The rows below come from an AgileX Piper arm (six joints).
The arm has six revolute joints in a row. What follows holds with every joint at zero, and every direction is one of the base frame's. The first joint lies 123.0 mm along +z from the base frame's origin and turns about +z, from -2.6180 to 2.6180 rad. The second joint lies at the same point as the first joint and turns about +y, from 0.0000 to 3.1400 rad. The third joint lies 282.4 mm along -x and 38.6 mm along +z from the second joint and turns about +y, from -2.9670 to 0.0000 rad. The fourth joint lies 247.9 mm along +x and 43.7 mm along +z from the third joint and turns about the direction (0.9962, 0, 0.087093), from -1.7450 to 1.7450 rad. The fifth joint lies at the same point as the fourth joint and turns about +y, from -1.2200 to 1.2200 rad. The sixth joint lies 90.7 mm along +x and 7.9 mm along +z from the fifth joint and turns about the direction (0.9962, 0, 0.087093), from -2.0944 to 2.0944 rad. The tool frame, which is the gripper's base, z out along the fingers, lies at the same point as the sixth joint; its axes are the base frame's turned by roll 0.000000, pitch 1.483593 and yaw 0.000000 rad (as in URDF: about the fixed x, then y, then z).
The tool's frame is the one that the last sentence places.
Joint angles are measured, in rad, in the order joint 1, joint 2, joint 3, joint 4, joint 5, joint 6. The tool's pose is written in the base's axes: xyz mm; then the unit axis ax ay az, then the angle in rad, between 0 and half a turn. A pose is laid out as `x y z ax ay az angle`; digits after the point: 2 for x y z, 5 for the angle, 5 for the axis.
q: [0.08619 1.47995 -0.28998 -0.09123 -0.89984 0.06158]
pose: 233.01 26.65 175.33 -0.06953 0.99495 0.07245 1.78171
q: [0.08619 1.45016 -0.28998 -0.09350 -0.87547 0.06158]
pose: 230.93 26.50 180.10 -0.07141 0.99488 0.07152 1.77622
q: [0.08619 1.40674 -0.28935 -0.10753 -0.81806 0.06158]
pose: 227.04 26.77 184.81 -0.08043 0.99438 0.06883 1.79105
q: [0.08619 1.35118 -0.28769 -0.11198 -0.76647 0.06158]
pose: 222.06 26.27 192.37 -0.08375 0.99432 0.06562 1.78846
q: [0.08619 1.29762 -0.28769 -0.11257 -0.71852 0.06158]
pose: 217.30 25.53 199.95 -0.08452 0.99447 0.06236 1.78238
